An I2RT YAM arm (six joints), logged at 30 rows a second.
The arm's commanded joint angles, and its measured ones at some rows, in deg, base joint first. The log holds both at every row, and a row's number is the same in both.
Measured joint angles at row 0:
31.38, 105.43, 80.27, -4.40, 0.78, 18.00
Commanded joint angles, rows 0 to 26:
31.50, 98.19, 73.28, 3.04, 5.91, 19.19
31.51, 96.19, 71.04, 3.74, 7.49, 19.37
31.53, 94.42, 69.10, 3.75, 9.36, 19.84
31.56, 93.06, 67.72, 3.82, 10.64, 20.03
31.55, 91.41, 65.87, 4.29, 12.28, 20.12
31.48, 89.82, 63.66, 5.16, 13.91, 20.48
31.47, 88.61, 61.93, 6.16, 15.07, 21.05
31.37, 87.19, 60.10, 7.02, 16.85, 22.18
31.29, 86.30, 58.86, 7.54, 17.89, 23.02
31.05, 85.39, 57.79, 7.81, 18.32, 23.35
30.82, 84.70, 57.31, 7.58, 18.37, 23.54
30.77, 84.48, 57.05, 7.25, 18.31, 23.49
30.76, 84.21, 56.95, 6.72, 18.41, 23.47
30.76, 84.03, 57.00, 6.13, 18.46, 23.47
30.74, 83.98, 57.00, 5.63, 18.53, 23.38
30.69, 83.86, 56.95, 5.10, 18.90, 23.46
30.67, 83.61, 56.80, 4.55, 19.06, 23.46
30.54, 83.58, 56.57, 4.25, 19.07, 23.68
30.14, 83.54, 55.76, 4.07, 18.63, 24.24
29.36, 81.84, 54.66, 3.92, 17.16, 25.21
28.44, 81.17, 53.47, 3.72, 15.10, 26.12
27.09, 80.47, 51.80, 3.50, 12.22, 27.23
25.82, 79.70, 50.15, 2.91, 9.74, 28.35
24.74, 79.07, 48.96, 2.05, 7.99, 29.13
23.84, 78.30, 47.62, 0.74, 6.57, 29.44
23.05, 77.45, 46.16, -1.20, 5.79, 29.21
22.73, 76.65, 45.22, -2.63, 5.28, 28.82
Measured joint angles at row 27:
24.10, 78.76, 47.46, 1.78, 10.13, 26.92
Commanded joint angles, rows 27 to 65:
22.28, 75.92, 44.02, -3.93, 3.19, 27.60
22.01, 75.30, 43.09, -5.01, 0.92, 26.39
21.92, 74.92, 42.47, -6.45, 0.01, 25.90
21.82, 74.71, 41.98, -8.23, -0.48, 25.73
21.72, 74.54, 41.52, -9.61, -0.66, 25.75
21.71, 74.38, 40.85, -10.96, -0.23, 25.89
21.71, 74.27, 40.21, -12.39, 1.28, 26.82
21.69, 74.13, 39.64, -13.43, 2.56, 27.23
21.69, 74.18, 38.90, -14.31, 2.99, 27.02
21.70, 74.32, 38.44, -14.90, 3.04, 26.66
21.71, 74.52, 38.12, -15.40, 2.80, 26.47
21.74, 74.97, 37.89, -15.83, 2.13, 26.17
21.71, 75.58, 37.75, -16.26, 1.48, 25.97
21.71, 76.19, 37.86, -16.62, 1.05, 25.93
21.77, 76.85, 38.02, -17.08, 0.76, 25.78
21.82, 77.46, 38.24, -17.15, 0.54, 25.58
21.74, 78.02, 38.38, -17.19, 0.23, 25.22
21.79, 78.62, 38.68, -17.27, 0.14, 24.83
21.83, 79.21, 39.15, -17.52, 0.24, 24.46
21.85, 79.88, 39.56, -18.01, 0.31, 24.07
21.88, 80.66, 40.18, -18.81, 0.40, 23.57
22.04, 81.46, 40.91, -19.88, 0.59, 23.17
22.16, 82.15, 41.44, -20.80, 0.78, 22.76
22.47, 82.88, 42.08, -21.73, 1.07, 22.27
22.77, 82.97, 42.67, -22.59, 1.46, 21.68
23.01, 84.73, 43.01, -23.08, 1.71, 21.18
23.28, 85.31, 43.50, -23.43, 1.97, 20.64
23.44, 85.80, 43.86, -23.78, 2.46, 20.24
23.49, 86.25, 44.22, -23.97, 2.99, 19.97
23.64, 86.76, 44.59, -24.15, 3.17, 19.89
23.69, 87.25, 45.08, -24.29, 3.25, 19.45
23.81, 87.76, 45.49, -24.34, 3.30, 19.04
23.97, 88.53, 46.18, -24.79, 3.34, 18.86
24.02, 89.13, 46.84, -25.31, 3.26, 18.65
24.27, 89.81, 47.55, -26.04, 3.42, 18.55
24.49, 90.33, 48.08, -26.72, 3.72, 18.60
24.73, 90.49, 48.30, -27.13, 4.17, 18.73
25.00, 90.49, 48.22, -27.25, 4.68, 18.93
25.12, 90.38, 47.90, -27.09, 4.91, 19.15
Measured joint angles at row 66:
24.27, 90.26, 46.89, -24.84, 2.28, 19.64
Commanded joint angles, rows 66 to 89:
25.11, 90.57, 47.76, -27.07, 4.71, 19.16
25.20, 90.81, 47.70, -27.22, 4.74, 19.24
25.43, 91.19, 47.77, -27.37, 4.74, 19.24
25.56, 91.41, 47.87, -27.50, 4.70, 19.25
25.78, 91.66, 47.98, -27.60, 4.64, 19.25
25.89, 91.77, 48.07, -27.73, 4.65, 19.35
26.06, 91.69, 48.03, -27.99, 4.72, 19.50
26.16, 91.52, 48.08, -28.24, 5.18, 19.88
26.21, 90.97, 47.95, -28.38, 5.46, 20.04
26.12, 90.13, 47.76, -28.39, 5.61, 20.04
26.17, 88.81, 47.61, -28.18, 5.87, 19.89
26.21, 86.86, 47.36, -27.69, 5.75, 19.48
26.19, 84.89, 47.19, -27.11, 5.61, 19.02
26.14, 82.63, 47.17, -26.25, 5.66, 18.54
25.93, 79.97, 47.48, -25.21, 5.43, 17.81
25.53, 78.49, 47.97, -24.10, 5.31, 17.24
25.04, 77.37, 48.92, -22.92, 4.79, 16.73
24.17, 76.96, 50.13, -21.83, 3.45, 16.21
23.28, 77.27, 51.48, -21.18, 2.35, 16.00
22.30, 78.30, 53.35, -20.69, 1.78, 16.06
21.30, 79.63, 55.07, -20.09, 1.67, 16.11
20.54, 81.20, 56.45, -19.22, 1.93, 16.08
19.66, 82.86, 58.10, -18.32, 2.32, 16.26
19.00, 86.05, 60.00, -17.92, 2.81, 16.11
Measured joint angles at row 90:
20.80, 80.99, 56.73, -21.80, 2.70, 17.28
